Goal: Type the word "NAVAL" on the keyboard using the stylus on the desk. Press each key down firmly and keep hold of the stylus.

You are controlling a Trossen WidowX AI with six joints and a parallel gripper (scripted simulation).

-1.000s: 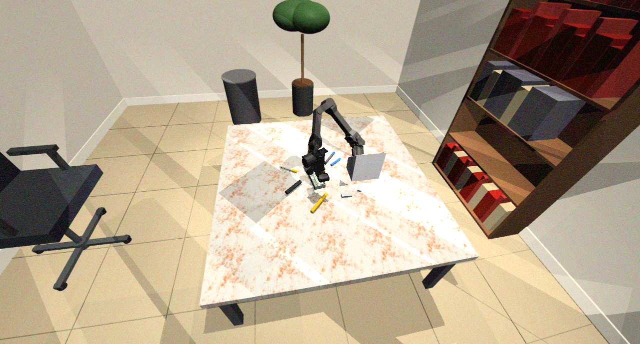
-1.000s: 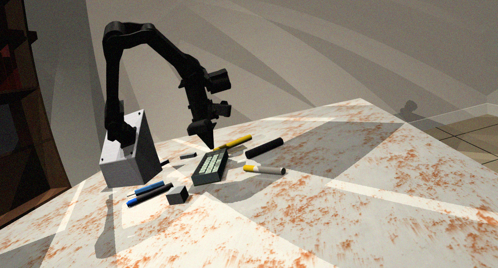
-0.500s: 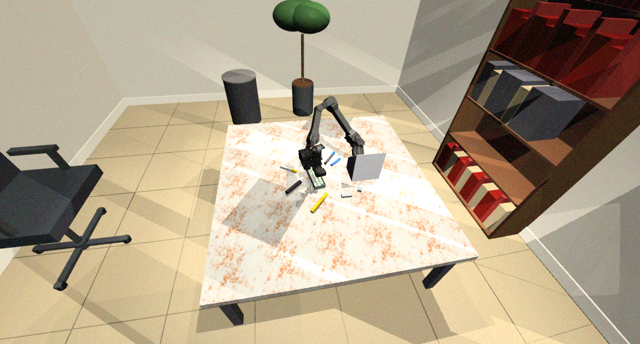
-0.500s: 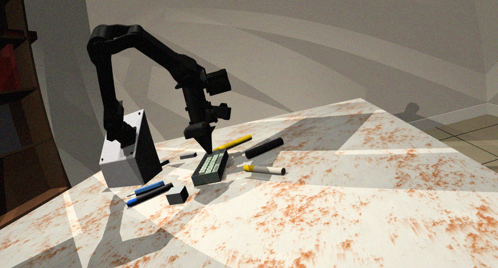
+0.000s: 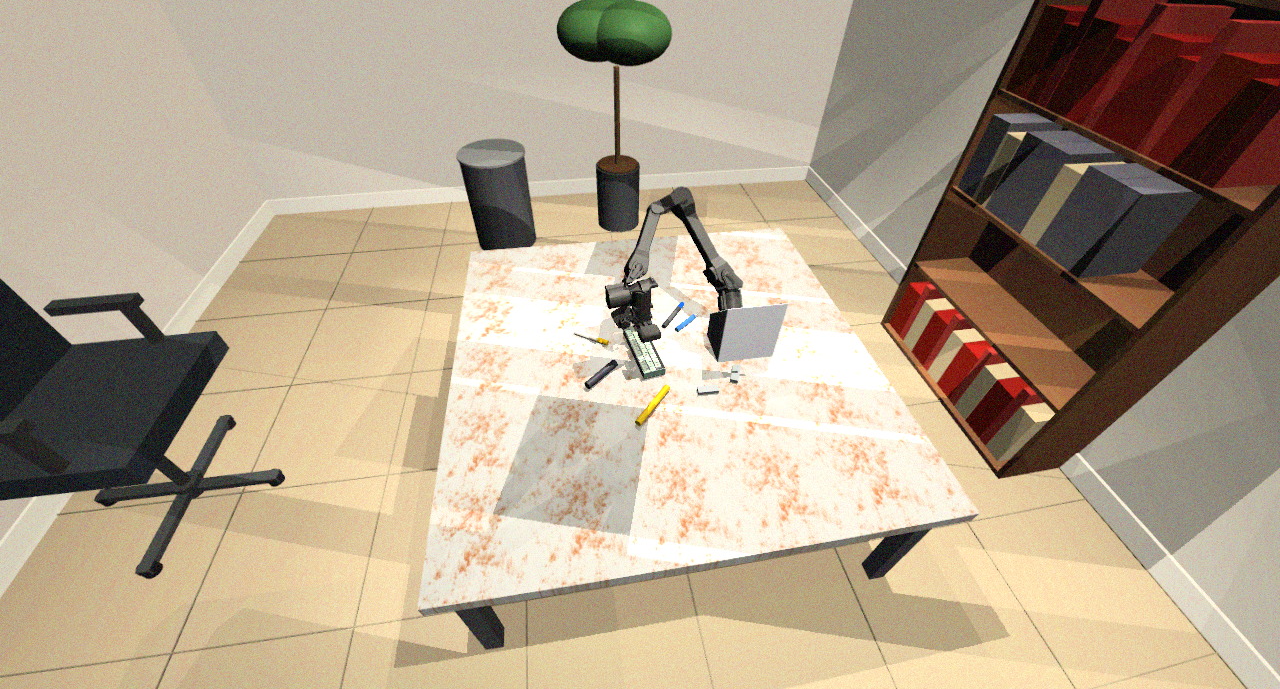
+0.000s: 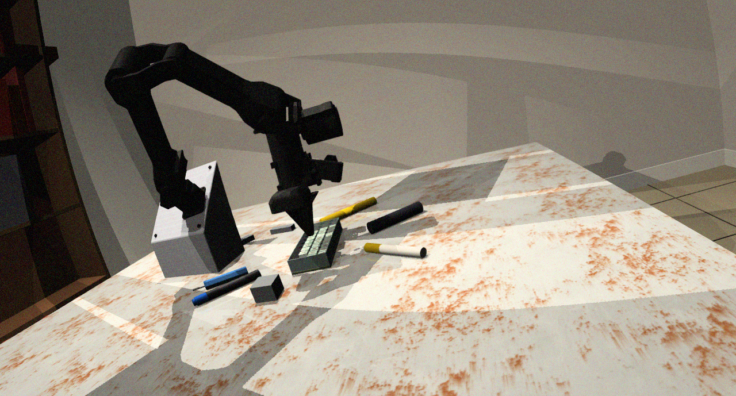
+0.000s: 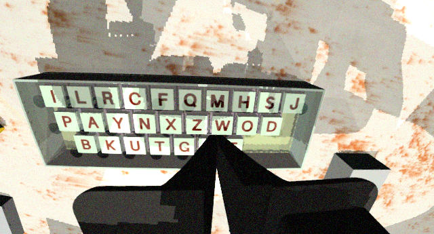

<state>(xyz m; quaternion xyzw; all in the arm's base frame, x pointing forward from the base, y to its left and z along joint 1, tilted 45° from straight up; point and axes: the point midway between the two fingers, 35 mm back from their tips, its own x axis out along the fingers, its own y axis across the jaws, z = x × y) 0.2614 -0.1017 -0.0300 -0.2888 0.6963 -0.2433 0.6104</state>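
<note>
Now: the blue stylus 200 mm behind my gripper tip, 90 mm to the right of it and 30 mm below it. Also, from my gripper tip: white-and-yellow marker: 140 mm ahead, 60 mm to the right, 30 mm below; then dark cylinder: 140 mm ahead, 100 mm to the left, 30 mm below; then grey cube: 40 mm behind, 150 mm to the right, 30 mm below.
</note>
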